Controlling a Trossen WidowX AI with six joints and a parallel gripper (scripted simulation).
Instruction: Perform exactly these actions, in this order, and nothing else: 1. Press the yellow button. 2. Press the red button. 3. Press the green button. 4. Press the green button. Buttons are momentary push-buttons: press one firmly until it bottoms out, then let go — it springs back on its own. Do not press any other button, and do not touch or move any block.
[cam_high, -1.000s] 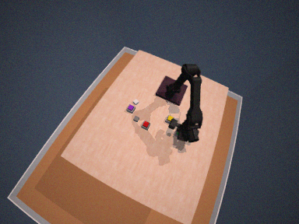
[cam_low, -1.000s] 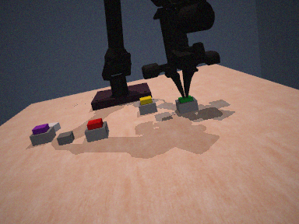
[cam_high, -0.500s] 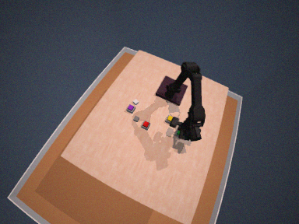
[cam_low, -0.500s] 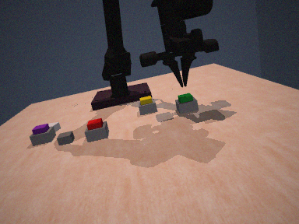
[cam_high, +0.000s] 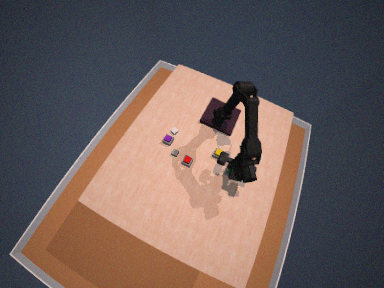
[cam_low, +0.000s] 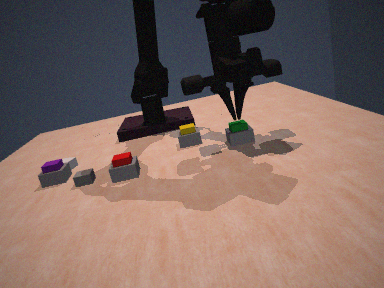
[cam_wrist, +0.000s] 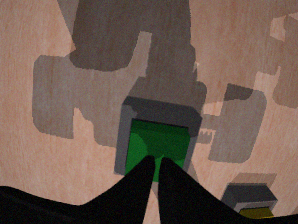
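Right now my gripper tip is 60 mm past the yellow button, 100 mm to the left of it and 10 mm above it. From my gripper tip the other things lie so: green button 10 mm below; then red button 70 mm ahead, 230 mm to the right, 10 mm below; then small grey block 60 mm ahead, 310 mm to the right, 40 mm below.
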